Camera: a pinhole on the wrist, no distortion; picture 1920 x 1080 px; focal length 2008.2 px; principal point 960.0 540.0 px. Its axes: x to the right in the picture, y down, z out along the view. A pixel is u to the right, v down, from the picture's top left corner.
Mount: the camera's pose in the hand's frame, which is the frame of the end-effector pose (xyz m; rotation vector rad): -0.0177 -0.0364 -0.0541 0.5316 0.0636 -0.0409
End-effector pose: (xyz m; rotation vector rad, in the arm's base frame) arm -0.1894 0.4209 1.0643 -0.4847 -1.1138 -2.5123
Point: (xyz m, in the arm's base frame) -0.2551 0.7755 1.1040
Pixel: 1018 578
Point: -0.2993 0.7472 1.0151
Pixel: 1095 41
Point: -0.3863 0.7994 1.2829
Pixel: 1779 1001
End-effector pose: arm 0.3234 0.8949 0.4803 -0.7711 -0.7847 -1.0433
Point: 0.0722 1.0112 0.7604
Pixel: 1501 526
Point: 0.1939 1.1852 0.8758
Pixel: outside the picture
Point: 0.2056 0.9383 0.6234
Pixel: 1674 781
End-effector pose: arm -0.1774 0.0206 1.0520 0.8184 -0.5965 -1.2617
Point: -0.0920 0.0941 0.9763
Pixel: behind the camera
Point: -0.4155 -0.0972 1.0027
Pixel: 1444 477
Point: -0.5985 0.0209 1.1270
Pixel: 476 921
